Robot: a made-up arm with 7 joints.
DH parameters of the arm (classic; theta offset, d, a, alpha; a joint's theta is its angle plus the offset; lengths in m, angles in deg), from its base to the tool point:
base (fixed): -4.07 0 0 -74.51
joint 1: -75.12 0.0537 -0.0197 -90
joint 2: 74 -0.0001 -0.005 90
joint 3: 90 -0.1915 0.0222 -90
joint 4: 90 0.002 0.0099 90
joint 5: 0 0.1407 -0.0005 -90
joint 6: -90 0 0.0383 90
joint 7: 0 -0.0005 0 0
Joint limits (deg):
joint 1: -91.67..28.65
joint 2: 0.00..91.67
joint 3: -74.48..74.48
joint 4: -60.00..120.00
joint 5: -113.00..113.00
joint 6: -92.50..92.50
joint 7: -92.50..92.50
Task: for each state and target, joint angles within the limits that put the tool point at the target. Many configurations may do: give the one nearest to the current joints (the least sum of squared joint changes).
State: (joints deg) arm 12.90 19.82 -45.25 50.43 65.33 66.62 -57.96
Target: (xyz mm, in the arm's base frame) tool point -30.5 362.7 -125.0
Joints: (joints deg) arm 23.25 71.98 -32.67 54.86 68.36 92.06 -57.96
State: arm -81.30 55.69 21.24 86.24 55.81 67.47 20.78
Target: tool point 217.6 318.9 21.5
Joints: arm -91.67 65.84 14.62 92.80 59.16 92.50 20.78
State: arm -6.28 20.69 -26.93 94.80 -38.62 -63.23 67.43
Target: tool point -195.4 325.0 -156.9
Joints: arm 28.65 46.79 -23.31 100.96 -39.37 -35.37 67.43
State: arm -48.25 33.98 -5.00 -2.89 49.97 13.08 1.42
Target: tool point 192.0 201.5 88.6
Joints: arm -48.17 52.04 29.78 -19.62 52.07 16.97 1.42
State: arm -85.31 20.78 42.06 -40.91 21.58 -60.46 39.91
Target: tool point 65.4 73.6 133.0
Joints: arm -91.67 60.09 15.99 -51.78 25.46 -35.10 39.91
